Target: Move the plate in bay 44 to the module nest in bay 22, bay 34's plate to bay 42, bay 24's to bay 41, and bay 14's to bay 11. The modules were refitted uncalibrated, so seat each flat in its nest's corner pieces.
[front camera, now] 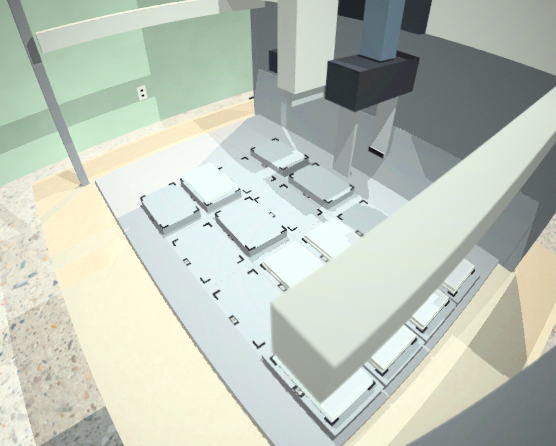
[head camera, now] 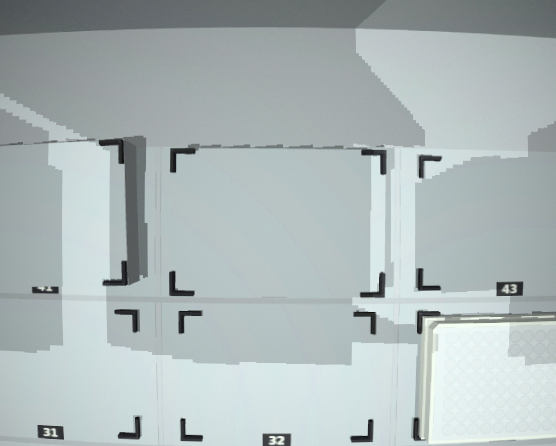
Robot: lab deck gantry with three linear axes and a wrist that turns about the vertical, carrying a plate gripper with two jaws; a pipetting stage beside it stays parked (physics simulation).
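Where they show: gripper, fingertip midpoint: (front camera: 360, 162); robot's base, origin of the base link: (front camera: 144, 203).
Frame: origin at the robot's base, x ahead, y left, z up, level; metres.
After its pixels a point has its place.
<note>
My gripper (front camera: 361, 161) {x 0.358, y 0.319, z 0.160 m} is open, its two jaws apart with no plate between them, above the deck's back part in the front view. Four white plates stand in the right-hand column: bay 44's (front camera: 459, 275) {x 0.607, y 0.358, z 0.029 m}, bay 34's (front camera: 431, 309) {x 0.609, y 0.252, z 0.029 m}, bay 24's (front camera: 394, 349) {x 0.609, y 0.145, z 0.029 m} and bay 14's (front camera: 350, 395) {x 0.611, y 0.043, z 0.029 m}, partly hidden by the beam. The bay 22 module (front camera: 251, 227) {x 0.248, y 0.142, z 0.019 m} bears no plate. The raised bay 42 nest (front camera: 320, 184) {x 0.234, y 0.355, z 0.019 m} (head camera: 270, 225) {x 0.223, y 0.362, z 0.019 m} is bare between its corner pieces. The bay 41 nest (front camera: 276, 152) {x 0.056, y 0.365, z 0.019 m} (head camera: 85, 225) {x 0.105, y 0.361, z 0.019 m} shows no plate. The bay 11 module (front camera: 170, 206) {x 0.076, y 0.040, z 0.019 m} is bare.
A white plate (front camera: 210, 184) {x 0.083, y 0.144, z 0.033 m} sits on the module in bay 21. Plates also stand in bay 33 (front camera: 330, 237) {x 0.368, y 0.250, z 0.014 m} (head camera: 495, 380) {x 0.374, y 0.259, z 0.014 m} and bay 23 (front camera: 294, 265) {x 0.376, y 0.147, z 0.014 m}. A thick pale beam (front camera: 400, 240) {x 0.618, y -0.029, z 0.400 m} crosses the front view. The parked pipetting stage (front camera: 306, 50) hangs beside the gripper.
</note>
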